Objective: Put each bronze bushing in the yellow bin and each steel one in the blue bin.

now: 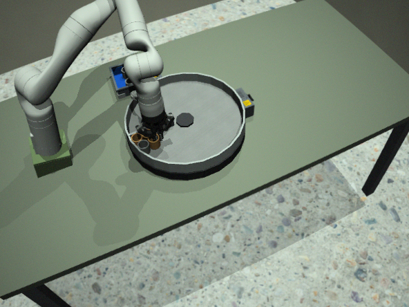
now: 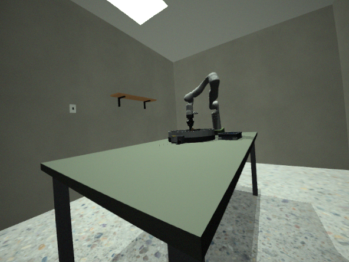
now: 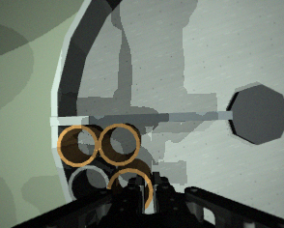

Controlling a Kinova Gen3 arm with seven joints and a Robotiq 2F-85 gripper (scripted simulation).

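My gripper is now 11 cm short of the turntable, 8 cm to the right of it and 5 cm above it.
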